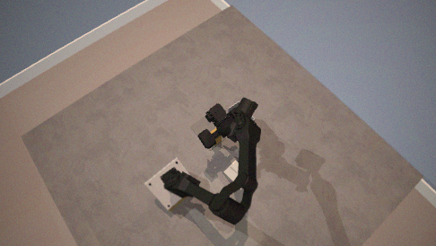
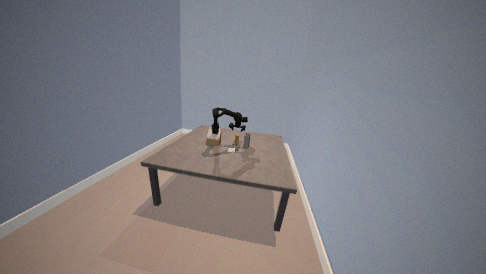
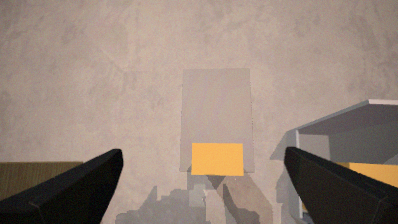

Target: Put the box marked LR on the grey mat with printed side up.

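The grey mat is 10 mm ahead of my gripper tip, 60 mm to the left of it and 170 mm below it.
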